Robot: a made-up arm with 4 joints.
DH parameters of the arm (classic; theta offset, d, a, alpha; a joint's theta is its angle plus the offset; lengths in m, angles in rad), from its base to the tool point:
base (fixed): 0 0.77 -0.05 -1.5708
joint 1: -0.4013 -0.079 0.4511 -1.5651
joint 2: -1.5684 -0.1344 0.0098 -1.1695
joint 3: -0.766 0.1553 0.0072 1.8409
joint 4: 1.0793 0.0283 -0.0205 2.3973
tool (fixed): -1.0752 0.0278 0 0
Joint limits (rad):
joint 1: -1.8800..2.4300
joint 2: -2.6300..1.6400
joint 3: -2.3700..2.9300
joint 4: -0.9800..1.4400
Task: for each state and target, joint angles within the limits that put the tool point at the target. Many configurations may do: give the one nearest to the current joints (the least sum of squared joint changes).
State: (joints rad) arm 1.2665 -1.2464 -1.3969 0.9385
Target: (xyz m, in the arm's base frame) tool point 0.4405 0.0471 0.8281
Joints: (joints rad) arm 0.4011 -1.4207 -1.5904 1.2243
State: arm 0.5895 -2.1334 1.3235 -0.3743
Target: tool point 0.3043 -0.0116 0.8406
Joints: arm 0.4621 -2.3701 1.3313 0.0256
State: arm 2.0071 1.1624 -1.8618 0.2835
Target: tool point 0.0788 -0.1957 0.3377
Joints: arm 1.8467 1.5391 -1.8437 0.2945
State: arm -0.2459 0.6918 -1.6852 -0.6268
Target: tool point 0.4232 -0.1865 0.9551
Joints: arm 0.1959 1.2172 -1.6820 -0.5387
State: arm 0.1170 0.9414 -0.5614 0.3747
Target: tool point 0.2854 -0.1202 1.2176
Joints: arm -0.4135 0.4845 -0.6071 0.3123
